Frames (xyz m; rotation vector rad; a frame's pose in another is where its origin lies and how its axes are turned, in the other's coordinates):
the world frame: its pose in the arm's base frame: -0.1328 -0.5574 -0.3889 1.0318 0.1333 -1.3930
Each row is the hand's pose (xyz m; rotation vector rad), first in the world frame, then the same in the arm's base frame.
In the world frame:
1: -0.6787 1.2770 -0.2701 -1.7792 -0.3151 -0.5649
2: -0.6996 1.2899 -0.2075 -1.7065 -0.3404 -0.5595
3: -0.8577 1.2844 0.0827 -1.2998 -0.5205 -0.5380
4: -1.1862 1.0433 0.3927 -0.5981 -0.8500 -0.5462
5: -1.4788 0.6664 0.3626 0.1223 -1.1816 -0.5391
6: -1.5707 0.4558 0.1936 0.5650 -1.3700 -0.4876
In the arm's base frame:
1: 0.9077 -0.0845 0.5374 -0.7565 1.2225 -1.2387
2: 0.8834 -0.1122 0.5937 -0.7096 1.1710 -1.2892
3: 0.7011 -0.1855 0.8595 -0.4827 0.8390 -1.5696
4: 0.2691 -0.1084 1.1233 -0.1555 0.1897 -2.0071
5: -0.1056 0.1873 1.0967 0.1178 -0.5897 -2.3159
6: -0.2245 0.3998 0.9481 0.2614 -1.1279 -2.3800

